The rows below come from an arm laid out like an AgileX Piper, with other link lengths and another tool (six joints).
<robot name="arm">
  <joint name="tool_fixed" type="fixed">
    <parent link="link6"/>
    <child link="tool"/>
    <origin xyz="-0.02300 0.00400 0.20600" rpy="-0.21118 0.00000 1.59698"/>
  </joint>
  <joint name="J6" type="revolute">
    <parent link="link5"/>
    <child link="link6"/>
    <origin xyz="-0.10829 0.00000 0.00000" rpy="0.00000 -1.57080 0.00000"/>
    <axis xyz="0 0 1"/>
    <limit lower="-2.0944" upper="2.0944"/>
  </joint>
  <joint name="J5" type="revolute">
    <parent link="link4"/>
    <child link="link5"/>
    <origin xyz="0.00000 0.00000 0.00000" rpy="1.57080 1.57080 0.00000"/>
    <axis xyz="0 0 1"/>
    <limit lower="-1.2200" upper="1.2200"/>
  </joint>
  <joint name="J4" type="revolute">
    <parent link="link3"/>
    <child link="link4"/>
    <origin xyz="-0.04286 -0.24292 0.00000" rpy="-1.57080 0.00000 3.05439"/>
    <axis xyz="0 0 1"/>
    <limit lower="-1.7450" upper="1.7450"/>
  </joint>
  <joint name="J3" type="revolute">
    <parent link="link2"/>
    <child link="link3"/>
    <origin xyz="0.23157 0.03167 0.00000" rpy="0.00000 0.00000 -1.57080"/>
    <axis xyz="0 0 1"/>
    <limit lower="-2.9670" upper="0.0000"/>
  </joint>
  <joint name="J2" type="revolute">
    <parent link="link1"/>
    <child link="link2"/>
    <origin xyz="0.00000 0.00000 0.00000" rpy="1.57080 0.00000 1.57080"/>
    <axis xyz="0 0 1"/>
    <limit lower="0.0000" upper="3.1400"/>
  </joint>
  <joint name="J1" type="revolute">
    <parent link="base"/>
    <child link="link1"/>
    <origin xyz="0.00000 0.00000 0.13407" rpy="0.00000 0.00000 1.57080"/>
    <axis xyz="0 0 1"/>
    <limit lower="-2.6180" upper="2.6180"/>
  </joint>
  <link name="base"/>
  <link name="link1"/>
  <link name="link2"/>
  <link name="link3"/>
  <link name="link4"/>
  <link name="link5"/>
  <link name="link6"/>
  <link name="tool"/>
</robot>
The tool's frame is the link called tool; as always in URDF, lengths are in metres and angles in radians.
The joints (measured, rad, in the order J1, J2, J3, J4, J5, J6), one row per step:
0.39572, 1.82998, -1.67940, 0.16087, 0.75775, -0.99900
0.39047, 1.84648, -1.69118, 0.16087, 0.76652, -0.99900
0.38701, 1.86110, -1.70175, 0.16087, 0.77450, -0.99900
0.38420, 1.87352, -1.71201, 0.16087, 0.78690, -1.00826
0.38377, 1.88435, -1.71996, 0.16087, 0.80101, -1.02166
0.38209, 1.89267, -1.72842, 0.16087, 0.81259, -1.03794
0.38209, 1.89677, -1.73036, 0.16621, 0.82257, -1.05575
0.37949, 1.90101, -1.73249, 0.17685, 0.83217, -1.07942
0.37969, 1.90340, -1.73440, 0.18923, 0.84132, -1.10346
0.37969, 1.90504, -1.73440, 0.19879, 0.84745, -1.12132
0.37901, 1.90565, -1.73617, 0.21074, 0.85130, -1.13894
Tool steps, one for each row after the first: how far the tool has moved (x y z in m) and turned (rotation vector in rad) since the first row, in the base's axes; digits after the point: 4 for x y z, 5 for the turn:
0.0017, -0.0021, -0.0057, -0.00504, 0.01239, -0.00385
0.0029, -0.0034, -0.0108, -0.00948, 0.02346, -0.00603
0.0028, -0.0045, -0.0157, -0.02012, 0.03354, -0.00004
0.0013, -0.0045, -0.0210, -0.03391, 0.04440, 0.01178
0.0007, -0.0049, -0.0242, -0.04712, 0.04919, 0.02418
-0.0017, -0.0039, -0.0274, -0.05638, 0.05600, 0.03906
-0.0038, -0.0029, -0.0303, -0.06349, 0.06221, 0.05562
-0.0067, -0.0001, -0.0320, -0.06827, 0.06670, 0.07529
-0.0089, 0.0019, -0.0337, -0.07151, 0.07062, 0.08976
-0.0103, 0.0044, -0.0334, -0.07058, 0.07056, 0.10280

